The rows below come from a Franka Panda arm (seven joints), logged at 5 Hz.
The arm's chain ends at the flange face. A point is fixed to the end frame.
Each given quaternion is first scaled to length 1.
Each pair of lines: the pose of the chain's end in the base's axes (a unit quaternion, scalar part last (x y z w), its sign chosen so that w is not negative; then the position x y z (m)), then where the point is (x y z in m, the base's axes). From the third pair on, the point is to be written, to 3 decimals.
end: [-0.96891 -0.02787 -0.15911 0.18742 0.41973 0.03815 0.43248]
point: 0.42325 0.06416 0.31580
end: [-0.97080 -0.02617 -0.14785 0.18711 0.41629 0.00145 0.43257]
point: 0.41711 0.02730 0.31581
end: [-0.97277 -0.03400 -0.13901 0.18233 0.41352 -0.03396 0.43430]
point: 0.412 -0.010 0.317
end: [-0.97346 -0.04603 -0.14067 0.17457 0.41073 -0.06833 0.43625]
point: 0.410 -0.046 0.319
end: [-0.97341 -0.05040 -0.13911 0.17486 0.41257 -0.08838 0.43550]
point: 0.411 -0.066 0.318
